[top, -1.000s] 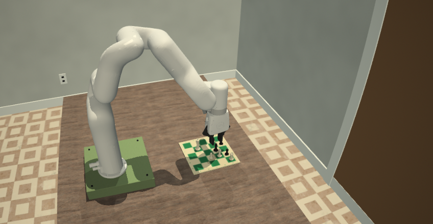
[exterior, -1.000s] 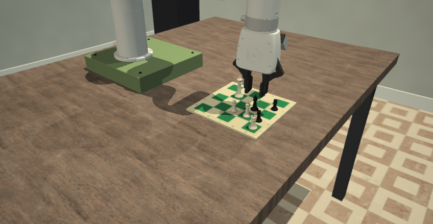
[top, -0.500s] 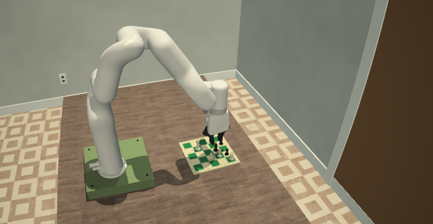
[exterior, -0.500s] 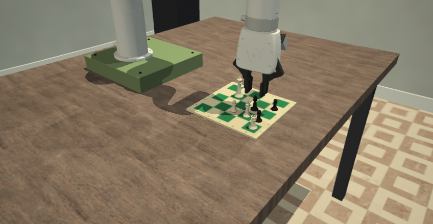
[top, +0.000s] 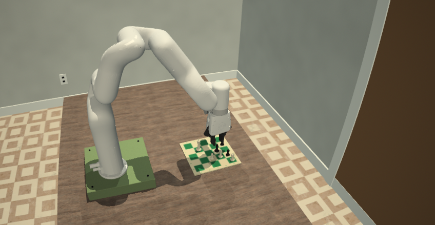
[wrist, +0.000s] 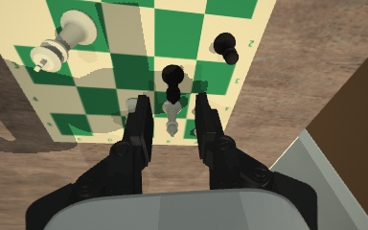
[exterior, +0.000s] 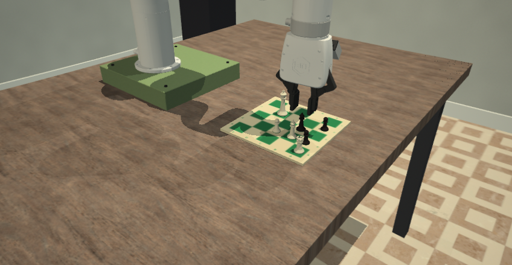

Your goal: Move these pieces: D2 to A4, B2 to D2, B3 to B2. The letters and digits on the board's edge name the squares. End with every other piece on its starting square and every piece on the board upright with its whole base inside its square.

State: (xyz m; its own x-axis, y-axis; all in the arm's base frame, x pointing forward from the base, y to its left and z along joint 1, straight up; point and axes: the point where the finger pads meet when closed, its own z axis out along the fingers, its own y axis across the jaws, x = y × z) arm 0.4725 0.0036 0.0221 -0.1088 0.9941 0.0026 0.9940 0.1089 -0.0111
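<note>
Right now the black bishop is 50 mm below my hand. Round my hand: chessboard 40 mm behind, 70 mm below; white pawn 40 mm behind, 40 mm to the right, 60 mm below; white king 70 mm behind, 40 mm to the left, 40 mm below.
</note>
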